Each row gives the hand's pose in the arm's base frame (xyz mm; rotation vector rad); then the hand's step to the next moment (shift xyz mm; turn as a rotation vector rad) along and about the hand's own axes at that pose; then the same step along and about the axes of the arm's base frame.
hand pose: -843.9 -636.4 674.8 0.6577 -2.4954 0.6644
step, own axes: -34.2 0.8 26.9 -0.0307 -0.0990 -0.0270
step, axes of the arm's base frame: 17.6 -3.3 -39.7 0.0867 -0.0511 0.0365
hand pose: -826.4 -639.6 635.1 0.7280 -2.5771 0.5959
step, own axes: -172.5 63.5 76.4 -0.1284 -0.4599 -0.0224
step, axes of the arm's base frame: 80.5 79.4 -163.8 0.3657 -0.2942 0.0907
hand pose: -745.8 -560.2 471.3 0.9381 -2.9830 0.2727
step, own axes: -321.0 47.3 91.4 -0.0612 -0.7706 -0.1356
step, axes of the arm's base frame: 241.3 205.2 -115.3 0.4815 -0.5641 0.2568
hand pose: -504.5 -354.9 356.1 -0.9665 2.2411 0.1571
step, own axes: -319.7 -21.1 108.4 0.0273 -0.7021 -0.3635
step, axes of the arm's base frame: 230.3 215.1 122.9 0.2676 -0.6494 0.3639
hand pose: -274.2 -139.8 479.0 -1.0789 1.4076 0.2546
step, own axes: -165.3 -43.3 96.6 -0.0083 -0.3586 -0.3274
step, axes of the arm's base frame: 58.1 119.2 144.7 0.0379 -0.4245 0.2328
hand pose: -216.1 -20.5 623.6 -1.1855 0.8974 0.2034
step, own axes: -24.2 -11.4 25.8 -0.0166 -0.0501 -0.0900
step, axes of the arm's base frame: 3.6 25.0 27.2 -0.0267 -0.0928 0.0394
